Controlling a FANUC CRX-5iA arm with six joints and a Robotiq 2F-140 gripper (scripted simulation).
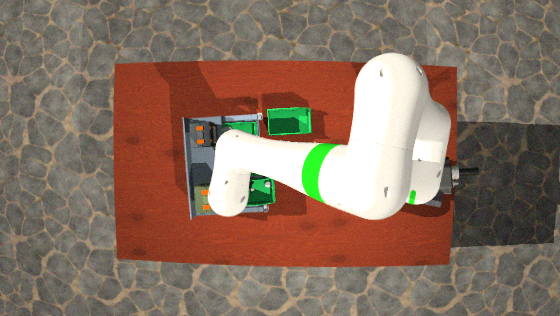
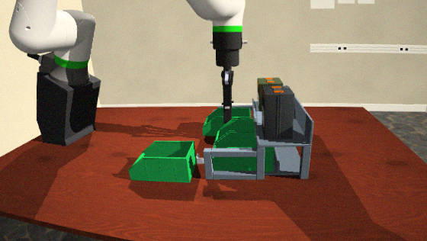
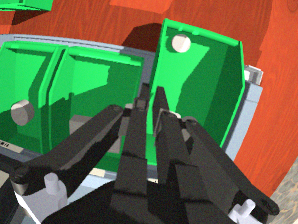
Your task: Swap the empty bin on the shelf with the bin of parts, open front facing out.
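Now: hand 8 cm short of the grey shelf, 7 cm to the left of it and 3 cm above it.
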